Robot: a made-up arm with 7 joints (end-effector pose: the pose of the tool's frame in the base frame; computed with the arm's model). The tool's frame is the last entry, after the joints. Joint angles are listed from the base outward.
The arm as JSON. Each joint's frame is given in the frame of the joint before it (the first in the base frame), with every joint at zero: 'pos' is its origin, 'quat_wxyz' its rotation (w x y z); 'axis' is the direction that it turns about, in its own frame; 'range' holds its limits. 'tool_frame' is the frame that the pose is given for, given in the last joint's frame.
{
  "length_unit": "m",
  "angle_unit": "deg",
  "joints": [
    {
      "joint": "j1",
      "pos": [
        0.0,
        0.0,
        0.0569
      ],
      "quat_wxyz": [
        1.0,
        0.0,
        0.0,
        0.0
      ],
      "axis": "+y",
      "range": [
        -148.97,
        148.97
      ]
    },
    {
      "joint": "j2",
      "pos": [
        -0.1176,
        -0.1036,
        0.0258
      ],
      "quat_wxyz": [
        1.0,
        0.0,
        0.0,
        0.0
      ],
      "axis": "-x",
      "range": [
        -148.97,
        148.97
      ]
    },
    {
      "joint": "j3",
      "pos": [
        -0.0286,
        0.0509,
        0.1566
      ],
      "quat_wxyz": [
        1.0,
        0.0,
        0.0,
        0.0
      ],
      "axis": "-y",
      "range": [
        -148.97,
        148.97
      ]
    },
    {
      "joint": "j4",
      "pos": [
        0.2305,
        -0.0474,
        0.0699
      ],
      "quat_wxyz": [
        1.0,
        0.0,
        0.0,
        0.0
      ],
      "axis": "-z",
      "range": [
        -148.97,
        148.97
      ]
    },
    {
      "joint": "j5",
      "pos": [
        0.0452,
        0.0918,
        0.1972
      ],
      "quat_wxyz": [
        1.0,
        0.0,
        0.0,
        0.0
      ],
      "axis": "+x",
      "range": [
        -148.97,
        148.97
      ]
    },
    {
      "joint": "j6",
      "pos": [
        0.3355,
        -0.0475,
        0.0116
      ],
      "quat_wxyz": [
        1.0,
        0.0,
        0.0,
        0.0
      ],
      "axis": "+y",
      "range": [
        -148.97,
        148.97
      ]
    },
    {
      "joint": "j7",
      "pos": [
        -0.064,
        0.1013,
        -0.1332
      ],
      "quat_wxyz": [
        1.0,
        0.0,
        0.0,
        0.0
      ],
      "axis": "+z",
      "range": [
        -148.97,
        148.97
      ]
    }
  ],
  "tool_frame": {
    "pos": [
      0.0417,
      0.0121,
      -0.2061
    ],
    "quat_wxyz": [
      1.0,
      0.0,
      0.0,
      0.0
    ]
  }
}
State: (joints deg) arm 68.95 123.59 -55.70 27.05 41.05 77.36 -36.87
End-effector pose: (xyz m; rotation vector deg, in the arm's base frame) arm 0.0154 -0.1451 -0.2162 -123.93 48.12 -99.18
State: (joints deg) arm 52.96 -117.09 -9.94 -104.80 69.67 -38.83 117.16
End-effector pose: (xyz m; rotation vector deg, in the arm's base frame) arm -0.0985 -0.6816 0.4871 -43.53 161.68 2.67
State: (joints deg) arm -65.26 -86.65 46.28 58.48 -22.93 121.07 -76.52
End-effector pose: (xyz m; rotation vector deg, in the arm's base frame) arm -0.1455 -0.9087 -0.0626 17.28 81.51 27.19
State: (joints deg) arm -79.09 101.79 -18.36 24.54 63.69 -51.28 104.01
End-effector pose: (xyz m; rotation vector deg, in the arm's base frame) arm 0.2361 -0.0407 0.8289 -132.83 -48.05 0.54
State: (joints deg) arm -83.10 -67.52 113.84 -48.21 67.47 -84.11 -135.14
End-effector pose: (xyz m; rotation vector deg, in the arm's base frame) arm -0.9214 -0.3746 -0.4268 -115.94 -14.09 -126.93
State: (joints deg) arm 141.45 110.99 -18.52 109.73 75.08 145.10 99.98
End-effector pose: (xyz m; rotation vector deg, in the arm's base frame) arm 0.0234 0.5104 0.1174 90.60 142.08 4.49
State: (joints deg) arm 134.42 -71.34 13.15 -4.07 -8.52 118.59 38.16
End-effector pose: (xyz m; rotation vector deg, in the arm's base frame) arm 0.2821 -0.6735 -0.3001 -106.53 -80.38 36.49
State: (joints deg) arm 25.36 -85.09 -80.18 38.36 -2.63 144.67 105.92
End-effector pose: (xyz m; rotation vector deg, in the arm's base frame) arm 0.4892 0.1817 -0.1735 -72.60 -62.48 26.31
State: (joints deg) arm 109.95 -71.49 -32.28 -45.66 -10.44 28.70 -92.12
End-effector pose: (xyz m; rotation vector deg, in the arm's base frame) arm 0.1298 -0.0500 -0.1184 3.99 153.04 -35.71
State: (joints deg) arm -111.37 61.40 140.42 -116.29 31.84 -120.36 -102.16
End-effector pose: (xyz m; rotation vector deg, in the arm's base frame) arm 0.6882 0.0100 -0.0022 -79.34 -78.65 67.87
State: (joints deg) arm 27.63 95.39 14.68 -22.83 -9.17 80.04 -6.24
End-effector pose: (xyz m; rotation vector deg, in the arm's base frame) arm -0.0787 0.3142 -0.0949 -126.51 67.75 -23.98
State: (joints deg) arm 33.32 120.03 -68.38 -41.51 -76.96 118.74 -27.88
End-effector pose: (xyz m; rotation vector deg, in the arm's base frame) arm -0.0445 -0.1114 -0.2688 87.33 -8.30 43.01
